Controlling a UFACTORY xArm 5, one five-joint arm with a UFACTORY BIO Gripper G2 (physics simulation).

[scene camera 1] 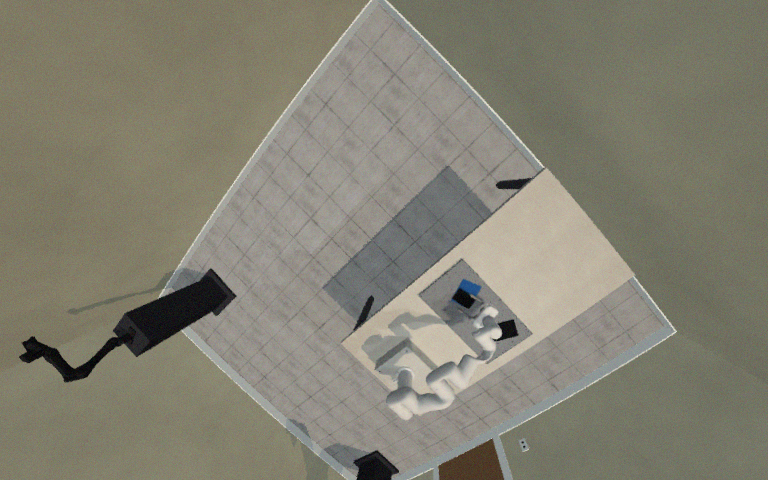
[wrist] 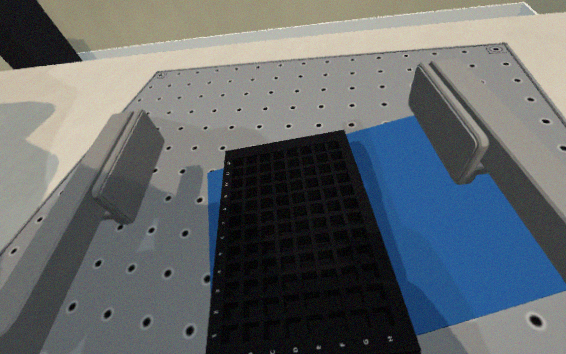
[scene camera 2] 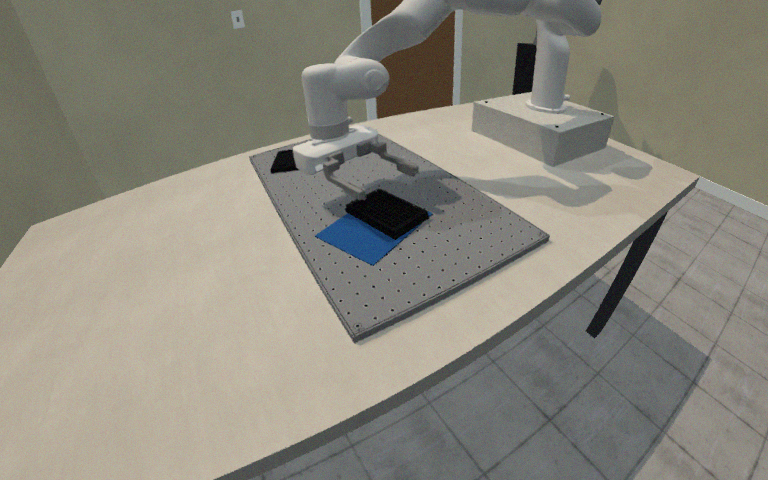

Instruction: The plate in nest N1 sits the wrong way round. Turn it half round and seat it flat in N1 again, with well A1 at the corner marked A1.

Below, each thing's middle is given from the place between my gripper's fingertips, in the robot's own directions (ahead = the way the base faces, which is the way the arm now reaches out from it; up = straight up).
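Black well plate (scene camera 2: 393,216), 2 cm to the right of my hand, 6 cm below it. Flat blue rectangle (scene camera 2: 349,234), 3 cm ahead of my hand, 7 cm below it.
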